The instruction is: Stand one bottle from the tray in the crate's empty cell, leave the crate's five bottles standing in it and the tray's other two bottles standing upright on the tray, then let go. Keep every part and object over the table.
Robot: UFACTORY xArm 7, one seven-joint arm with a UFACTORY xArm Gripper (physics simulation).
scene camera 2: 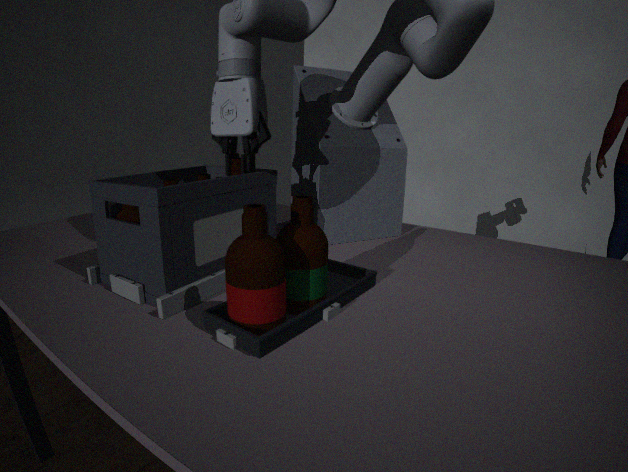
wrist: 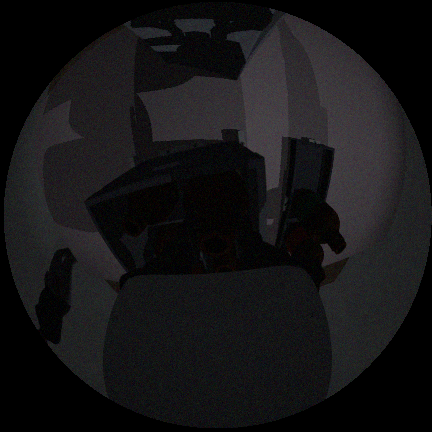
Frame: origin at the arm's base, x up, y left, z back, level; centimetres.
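Seen in the pictures: gripper, fingertip midpoint: (wrist: 214, 218); arm's base at its link origin: (scene camera 2: 353, 108).
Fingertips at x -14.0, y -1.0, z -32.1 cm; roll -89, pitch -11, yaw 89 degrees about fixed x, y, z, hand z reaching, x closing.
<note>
Pixels of each thing's top centre, then the offset from my fingertips to it. "spot": a spot on its surface instead. Level surfaces: height alone.
- brown bottle at its top centre: (wrist: 215, 242) (scene camera 2: 240, 158) dx +3.2, dy +0.0, dz +0.0 cm
- grey crate at its top centre: (wrist: 189, 282) (scene camera 2: 187, 174) dx +0.9, dy -2.8, dz -9.4 cm
- dark tray at a spot on its surface: (scene camera 2: 350, 284) spot: dx -16.2, dy +21.2, dz +5.7 cm
- bottle with a red label, top centre: (scene camera 2: 254, 205) dx -0.6, dy +21.1, dz -14.0 cm
- bottle with a green label, top centre: (scene camera 2: 302, 196) (wrist: 340, 248) dx -0.6, dy +20.6, dz -5.4 cm
- table at its surface level: dx -16.6 cm
My gripper (scene camera 2: 236, 164) is shut on the neck of a brown bottle (scene camera 2: 235, 166), just above the rim of the grey crate (scene camera 2: 126, 243) (wrist: 256, 185). The held bottle looks upright; its body is hidden inside the crate. Tops of other brown bottles show dimly over the crate's near rim, and one shows through its handle hole; their number cannot be told. On the dark tray (scene camera 2: 350, 284) (wrist: 306, 165) a bottle with a red label (scene camera 2: 256, 304) and a bottle with a green label (scene camera 2: 317, 284) stand upright. The wrist view is very dark around the fingers.
White blocks (scene camera 2: 126, 288) (scene camera 2: 190, 291) sit along the crate's foot, and small white clips (scene camera 2: 225, 338) (scene camera 2: 332, 311) at the tray's edges. The grey robot base (scene camera 2: 355, 203) stands behind the tray. A person (scene camera 2: 620, 152) is at the far right, beyond the table (scene camera 2: 456, 355).
</note>
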